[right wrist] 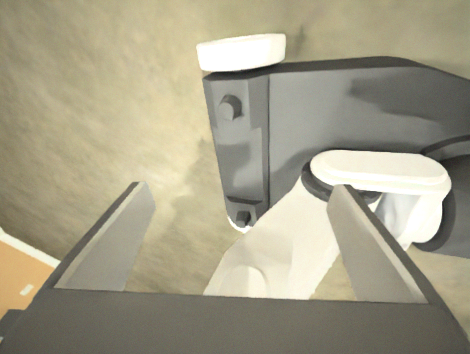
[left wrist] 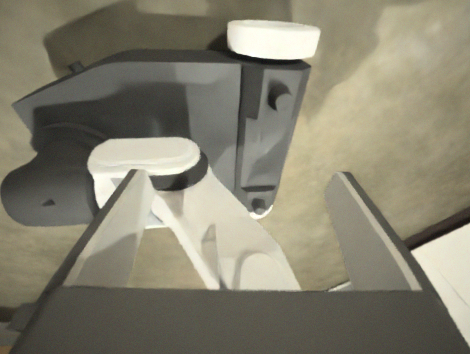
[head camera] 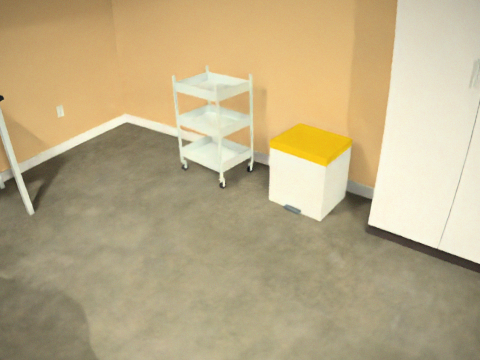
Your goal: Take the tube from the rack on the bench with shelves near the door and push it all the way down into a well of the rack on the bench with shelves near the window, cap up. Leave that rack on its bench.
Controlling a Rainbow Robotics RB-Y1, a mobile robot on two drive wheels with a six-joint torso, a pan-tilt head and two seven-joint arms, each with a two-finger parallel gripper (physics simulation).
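Frame: origin at the robot's base, x right, y ahead, z up, level; centimetres.
Where they show: left gripper, between the fingertips: (left wrist: 239, 182); right gripper, between the fingertips: (right wrist: 238, 195).
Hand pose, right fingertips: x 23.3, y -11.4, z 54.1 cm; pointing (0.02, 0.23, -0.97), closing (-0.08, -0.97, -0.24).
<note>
After its pixels a point has its place.
My left gripper (left wrist: 239, 182) {x -24.8, y -13.8, z 53.8 cm} is open, with its two fingers wide apart and no object between them; the robot's own base and floor show beyond. My right gripper (right wrist: 238, 195) {x 23.3, y -11.4, z 54.1 cm} is open in the same way, with the base and floor beyond it. The tube and the two racks do not show in these views. At the left edge of the head camera view a white leg (head camera: 16, 165) {x -172.6, y 177.0, z 41.3 cm} and a dark corner of a table or bench show; I cannot tell which bench it belongs to.
A white three-tier cart (head camera: 251, 120) {x -12.8, y 241.3, z 43.0 cm} stands near the wall in the head camera view. Right of it is a white bin (head camera: 297, 177) {x 18.0, y 190.7, z 25.7 cm} with a yellow lid (head camera: 311, 143) {x 26.5, y 199.8, z 45.1 cm}. A tall white cabinet (head camera: 430, 125) {x 80.7, y 150.2, z 80.7 cm} stands at the right. Floor (head camera: 200, 265) {x -37.0, y 136.8, z 0.0 cm} lies in front of them.
</note>
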